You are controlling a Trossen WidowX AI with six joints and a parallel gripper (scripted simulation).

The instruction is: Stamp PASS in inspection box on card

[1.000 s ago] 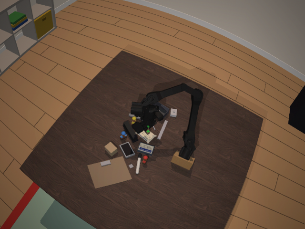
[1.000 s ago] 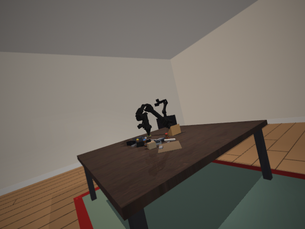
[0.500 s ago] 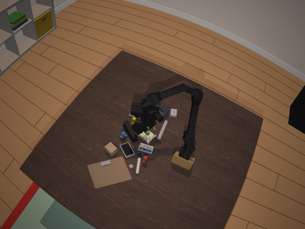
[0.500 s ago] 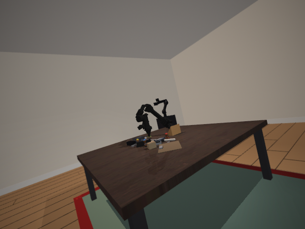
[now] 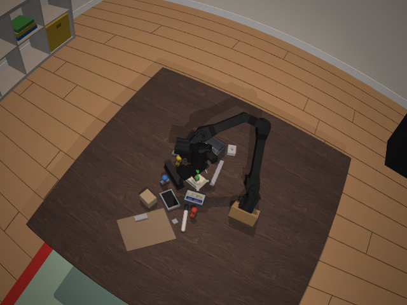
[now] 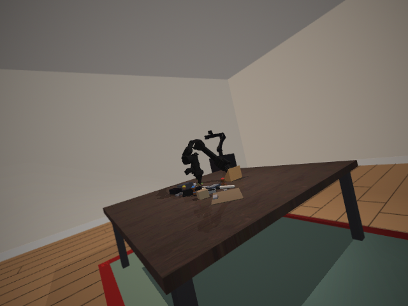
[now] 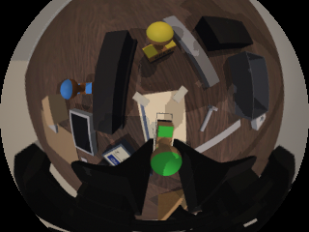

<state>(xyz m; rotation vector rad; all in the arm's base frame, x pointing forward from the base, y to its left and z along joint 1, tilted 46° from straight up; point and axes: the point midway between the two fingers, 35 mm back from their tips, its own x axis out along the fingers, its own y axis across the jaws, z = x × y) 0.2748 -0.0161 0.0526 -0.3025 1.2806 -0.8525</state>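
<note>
My gripper tip is now 1 cm to the left of the cream card and 5 cm above it. From my gripper tip the other things lie so: green-knobbed stamp right at my gripper tip; then black bar 9 cm ahead, 4 cm to the left, 3 cm below; then blue-labelled box 5 cm behind, 9 cm to the left, 3 cm below.
</note>
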